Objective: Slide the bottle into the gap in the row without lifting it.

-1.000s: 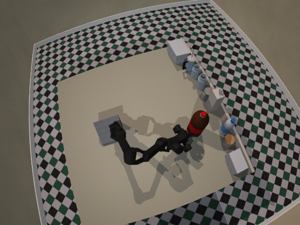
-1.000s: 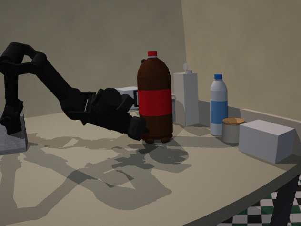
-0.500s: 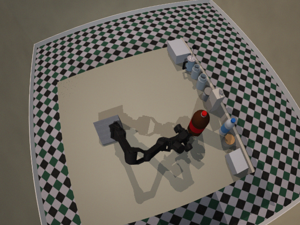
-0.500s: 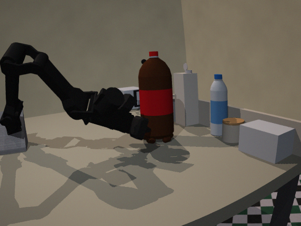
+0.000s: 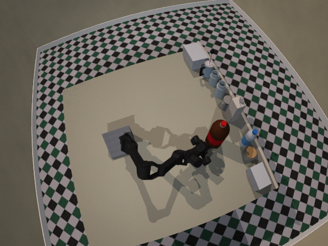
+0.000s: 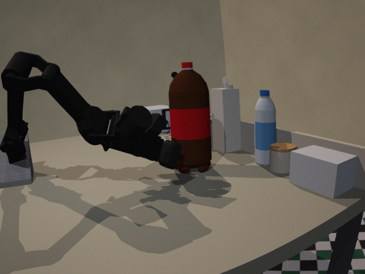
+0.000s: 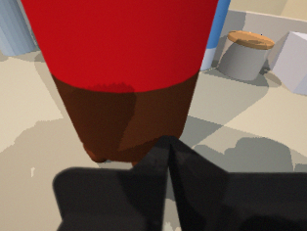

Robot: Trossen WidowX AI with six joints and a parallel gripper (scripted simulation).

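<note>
Right now the brown cola bottle is 8 cm ahead of my hand, 3 cm to the left of it and 9 cm above it. From my hand the other things lie so: blue-capped water bottle 27 cm ahead, 8 cm to the right, 4 cm above; french press 32 cm ahead, 52 cm to the left, 7 cm above; cork-lidded jar 25 cm ahead, 17 cm to the right, 3 cm below.
</note>
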